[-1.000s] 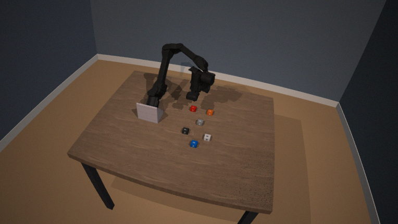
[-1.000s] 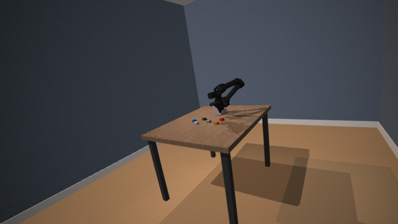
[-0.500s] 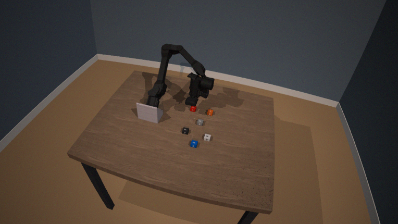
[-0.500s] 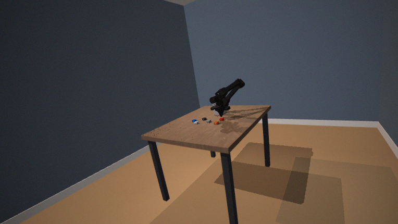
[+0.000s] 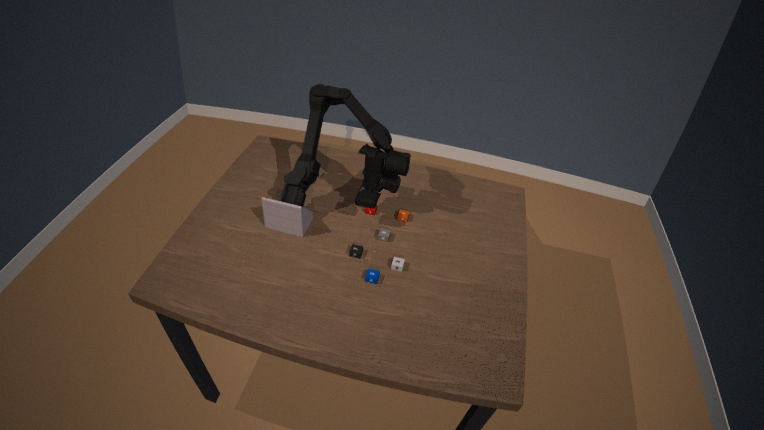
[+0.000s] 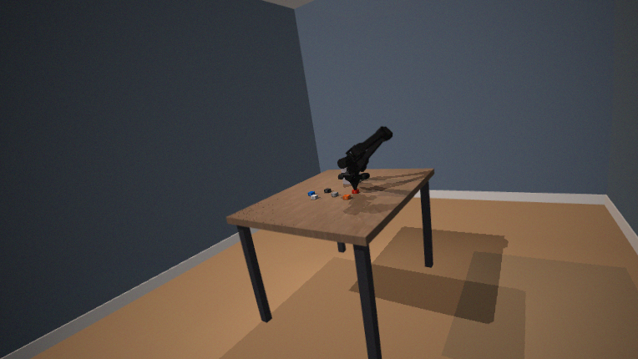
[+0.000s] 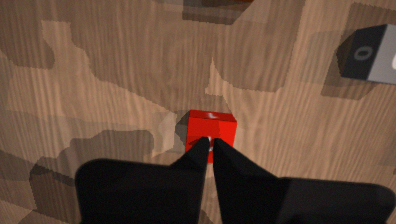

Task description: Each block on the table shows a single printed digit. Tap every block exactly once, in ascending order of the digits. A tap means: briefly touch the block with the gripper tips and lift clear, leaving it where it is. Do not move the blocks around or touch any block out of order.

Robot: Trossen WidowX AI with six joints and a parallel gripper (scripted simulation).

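The red block is 10 mm below my gripper tip. Round my gripper tip: grey block: 100 mm to the right, 70 mm ahead, 10 mm below; then black block: 200 mm to the right, 20 mm ahead, 10 mm below; then orange block: 110 mm ahead, 10 mm below.
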